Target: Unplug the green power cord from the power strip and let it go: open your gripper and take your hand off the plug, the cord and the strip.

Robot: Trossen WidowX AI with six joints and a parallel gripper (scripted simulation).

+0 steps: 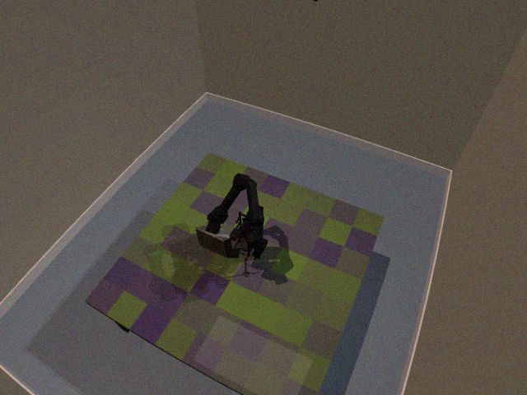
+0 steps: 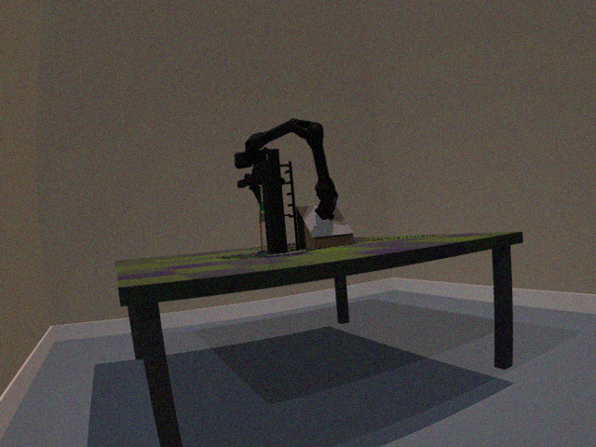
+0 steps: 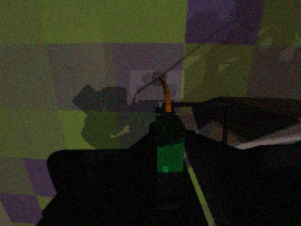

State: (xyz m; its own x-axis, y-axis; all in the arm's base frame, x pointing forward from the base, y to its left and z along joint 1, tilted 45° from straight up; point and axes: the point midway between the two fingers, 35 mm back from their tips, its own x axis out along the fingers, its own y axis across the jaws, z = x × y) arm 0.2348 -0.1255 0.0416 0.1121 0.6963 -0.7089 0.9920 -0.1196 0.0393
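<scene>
Right now my gripper tip is 30 mm to the right of the green plug.
</scene>
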